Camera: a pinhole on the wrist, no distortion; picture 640 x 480 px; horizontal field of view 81.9 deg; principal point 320.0 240.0 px. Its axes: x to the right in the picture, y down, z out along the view. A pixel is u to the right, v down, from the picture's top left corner.
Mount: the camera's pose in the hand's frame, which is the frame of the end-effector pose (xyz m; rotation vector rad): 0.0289 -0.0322 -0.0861 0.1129 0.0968 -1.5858
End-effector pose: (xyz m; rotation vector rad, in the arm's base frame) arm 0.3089 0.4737 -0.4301 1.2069 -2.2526 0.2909
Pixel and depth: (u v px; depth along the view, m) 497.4 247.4 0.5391
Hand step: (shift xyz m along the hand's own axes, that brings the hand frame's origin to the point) 0.0292 -0.3609 0.4138
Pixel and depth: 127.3 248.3 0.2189
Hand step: 0.0333 0.0520 0.1461
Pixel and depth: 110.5 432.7 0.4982
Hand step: 0.2883 0.1774 0.4476
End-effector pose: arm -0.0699 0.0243 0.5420 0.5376 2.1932 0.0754
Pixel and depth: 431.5 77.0 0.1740
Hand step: -0.0509 -0.1060 0.0787
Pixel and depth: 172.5 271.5 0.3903
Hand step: 0.0604 0.0701 0.3218
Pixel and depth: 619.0 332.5 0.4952
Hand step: 0.1407 -0.4981 0.3525
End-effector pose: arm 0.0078 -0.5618 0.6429 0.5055 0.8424 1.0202
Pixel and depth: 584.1 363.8 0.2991
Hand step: 0.1223 -0.2860 0.1828
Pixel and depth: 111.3 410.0 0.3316
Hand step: 0.1811 0.1070 0.2689
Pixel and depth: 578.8 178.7 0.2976
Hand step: -0.0275 -0.2778 0.1806
